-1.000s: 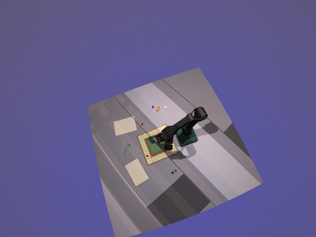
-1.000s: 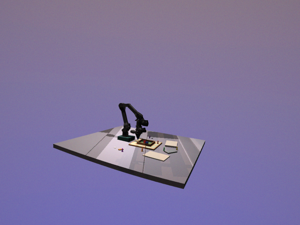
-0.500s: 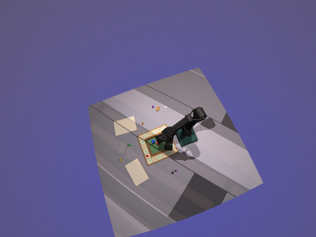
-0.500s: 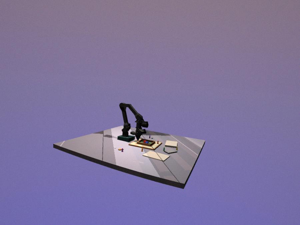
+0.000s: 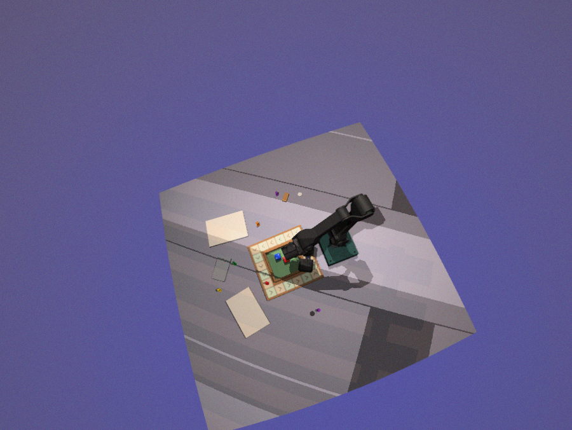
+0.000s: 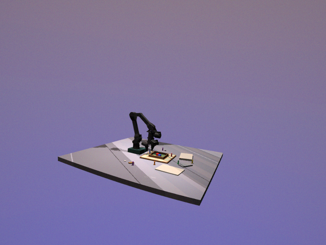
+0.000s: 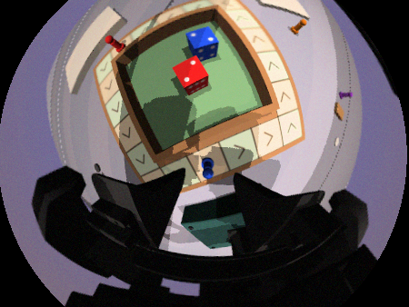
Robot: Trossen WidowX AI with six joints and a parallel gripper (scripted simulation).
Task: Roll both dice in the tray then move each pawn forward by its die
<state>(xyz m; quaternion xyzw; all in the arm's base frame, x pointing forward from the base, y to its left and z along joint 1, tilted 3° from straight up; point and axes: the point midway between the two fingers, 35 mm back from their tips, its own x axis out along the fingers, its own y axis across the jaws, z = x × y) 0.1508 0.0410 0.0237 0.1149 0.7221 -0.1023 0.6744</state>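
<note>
Now: the blue pawn 10 mm below my gripper tip. From my gripper tip the other things lie so: orange pawn 220 mm ahead, 220 mm to the right, 20 mm below; red pawn 220 mm ahead, 90 mm to the left, 10 mm below; green tray 120 mm ahead, 30 mm below.
</note>
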